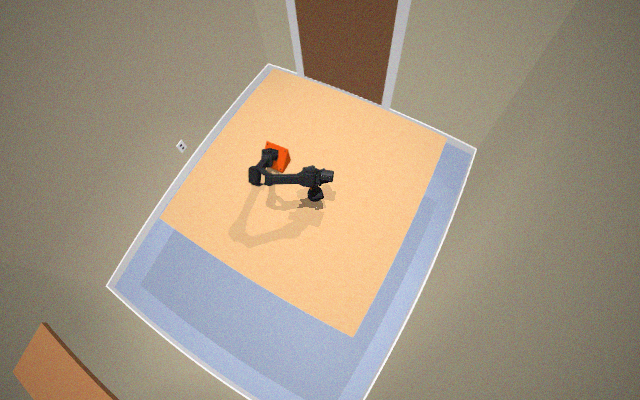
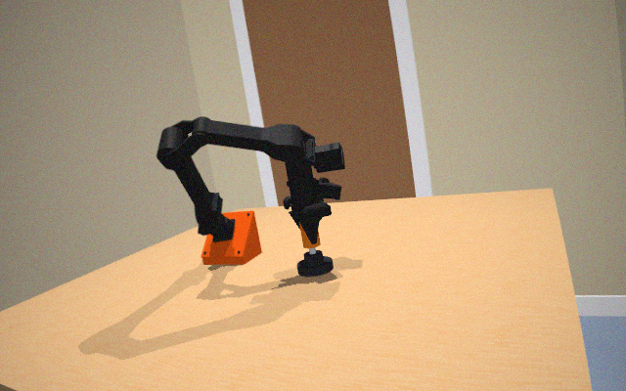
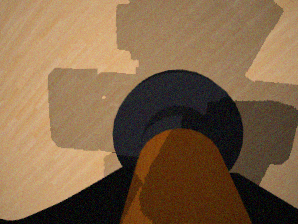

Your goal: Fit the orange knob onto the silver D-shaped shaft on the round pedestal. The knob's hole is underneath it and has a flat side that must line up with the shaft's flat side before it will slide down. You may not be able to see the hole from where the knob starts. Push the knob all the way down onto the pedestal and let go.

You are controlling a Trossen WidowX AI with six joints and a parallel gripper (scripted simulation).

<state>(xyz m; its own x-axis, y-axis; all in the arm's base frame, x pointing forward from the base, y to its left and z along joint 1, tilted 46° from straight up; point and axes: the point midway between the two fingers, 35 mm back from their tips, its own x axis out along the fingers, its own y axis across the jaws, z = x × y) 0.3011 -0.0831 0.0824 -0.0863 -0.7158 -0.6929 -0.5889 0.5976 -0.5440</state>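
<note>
The orange knob is 3 cm above my gripper tip. Also, from my gripper tip: round pedestal 4 cm below.
</note>
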